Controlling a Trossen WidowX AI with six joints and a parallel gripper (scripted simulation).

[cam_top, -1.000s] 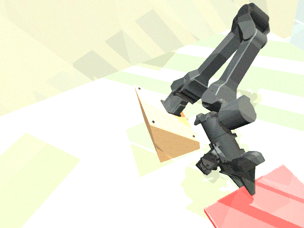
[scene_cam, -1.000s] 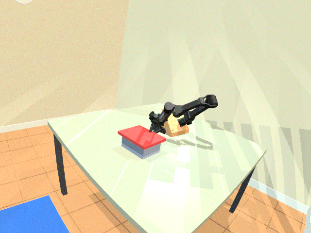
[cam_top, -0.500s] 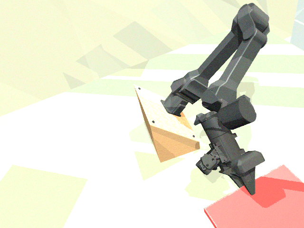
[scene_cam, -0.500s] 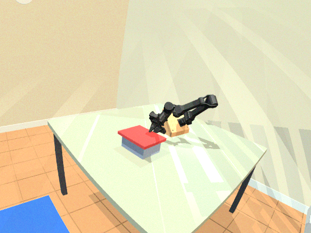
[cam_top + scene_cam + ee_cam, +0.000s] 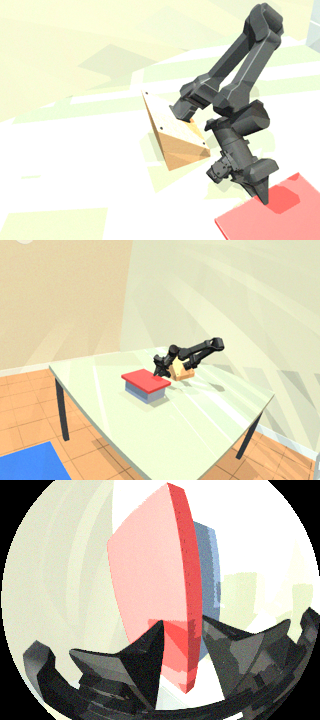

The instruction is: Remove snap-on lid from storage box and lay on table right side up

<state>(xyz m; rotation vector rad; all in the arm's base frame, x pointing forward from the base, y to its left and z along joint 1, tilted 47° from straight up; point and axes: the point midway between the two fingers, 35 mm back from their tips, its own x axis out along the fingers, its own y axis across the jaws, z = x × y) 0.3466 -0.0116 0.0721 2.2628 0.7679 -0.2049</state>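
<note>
Now: gripper tip 80 mm short of the red lid, 10 mm to the right of it and 10 mm below it. The rest, counted from my gripper tip: storage box 80 mm ahead, 40 mm below, 10 mm to the left.
</note>
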